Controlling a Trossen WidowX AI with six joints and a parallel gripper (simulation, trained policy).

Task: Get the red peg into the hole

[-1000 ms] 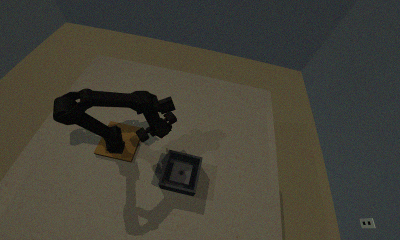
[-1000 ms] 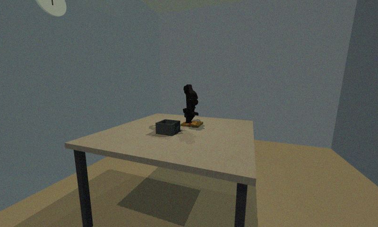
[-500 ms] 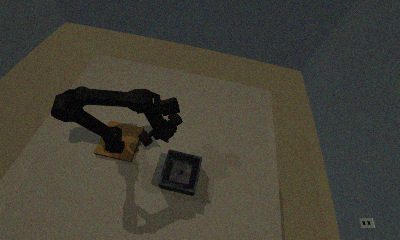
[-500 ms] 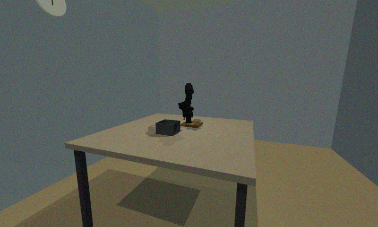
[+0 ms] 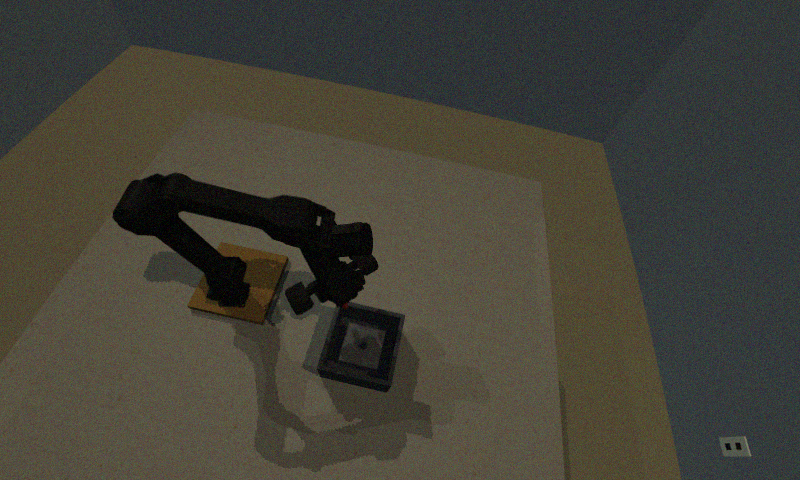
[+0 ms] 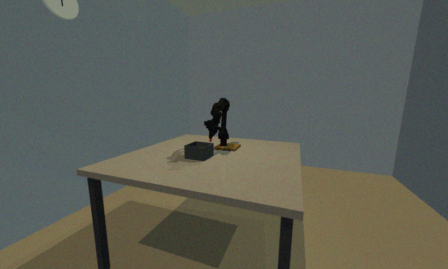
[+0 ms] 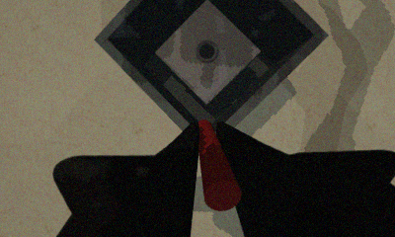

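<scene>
Right now my gripper tip is 5 cm short of the light plate, 7 cm to the left of it and 9 cm above it. Also, from my gripper tip: dark box: 5 cm ahead, 7 cm to the right, 11 cm below; red peg: 1 cm behind, 1 cm to the left, 1 cm above.
</scene>
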